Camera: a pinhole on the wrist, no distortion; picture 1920 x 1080 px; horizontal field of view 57.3 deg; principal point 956.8 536.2 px. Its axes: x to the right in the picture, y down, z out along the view. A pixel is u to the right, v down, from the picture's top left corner.
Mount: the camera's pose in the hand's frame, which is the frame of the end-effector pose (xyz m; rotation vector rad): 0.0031 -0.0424 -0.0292 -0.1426 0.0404 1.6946
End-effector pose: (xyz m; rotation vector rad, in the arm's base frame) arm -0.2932 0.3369 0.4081 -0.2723 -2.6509 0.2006
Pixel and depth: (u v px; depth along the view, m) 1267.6 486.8 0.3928
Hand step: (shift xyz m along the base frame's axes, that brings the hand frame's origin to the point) -0.1328 0.0301 -0.3337
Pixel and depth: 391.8 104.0 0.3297
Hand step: -0.2251 -0.1105 -0.2270
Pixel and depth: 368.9 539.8 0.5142
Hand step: -0.2447 -0.2014 -0.4181
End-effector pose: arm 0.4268 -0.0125 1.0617 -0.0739 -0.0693 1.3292
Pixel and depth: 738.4 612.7 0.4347
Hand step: 0.0014 -0.0448 0.4097
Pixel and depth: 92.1 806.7 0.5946
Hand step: 0.1910 -0.1487 0.6122
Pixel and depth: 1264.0 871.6 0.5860
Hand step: -0.1928 -0.1236 0.5196
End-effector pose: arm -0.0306 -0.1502 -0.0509 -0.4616 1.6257 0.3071
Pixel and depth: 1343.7 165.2 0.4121
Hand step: 0.2776 0.2573 -0.0970
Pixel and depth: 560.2 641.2 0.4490
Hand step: 0.4236 0.1161 0.0027
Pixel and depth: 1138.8 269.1 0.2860
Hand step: 0.2106 0.1349 -0.0516
